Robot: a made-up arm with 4 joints.
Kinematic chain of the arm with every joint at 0, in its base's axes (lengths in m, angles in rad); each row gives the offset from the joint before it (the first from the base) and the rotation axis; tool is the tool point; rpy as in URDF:
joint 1: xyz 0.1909 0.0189 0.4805 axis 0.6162 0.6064 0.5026
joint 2: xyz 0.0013 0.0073 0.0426 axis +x
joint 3: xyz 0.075 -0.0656 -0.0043 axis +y
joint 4: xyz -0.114 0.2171 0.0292 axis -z
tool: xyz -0.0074 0.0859 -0.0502 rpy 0 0 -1.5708
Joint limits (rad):
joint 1: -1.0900..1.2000
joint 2: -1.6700..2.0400
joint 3: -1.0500..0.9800
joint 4: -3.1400..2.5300
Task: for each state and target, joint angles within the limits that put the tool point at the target. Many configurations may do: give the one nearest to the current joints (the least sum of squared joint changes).
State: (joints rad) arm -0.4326 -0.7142 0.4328 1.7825
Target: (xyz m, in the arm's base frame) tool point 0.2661 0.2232 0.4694
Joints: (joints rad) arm -0.4955 -0.0570 0.6531 0.9789
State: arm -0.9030 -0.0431 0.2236 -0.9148
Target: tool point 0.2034 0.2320 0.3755
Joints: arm -0.9792 -0.0585 0.2980 -1.0023
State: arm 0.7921 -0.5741 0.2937 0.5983
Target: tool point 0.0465 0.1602 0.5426
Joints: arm 1.1706 -0.7919 0.2144 0.3814
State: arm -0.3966 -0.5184 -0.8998 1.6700
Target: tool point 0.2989 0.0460 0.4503
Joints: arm -0.7877 -0.4260 -0.8712 2.2211
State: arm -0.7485 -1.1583 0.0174 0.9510
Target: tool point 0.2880 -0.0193 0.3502
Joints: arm -0.6985 -1.2422 0.0285 1.0336
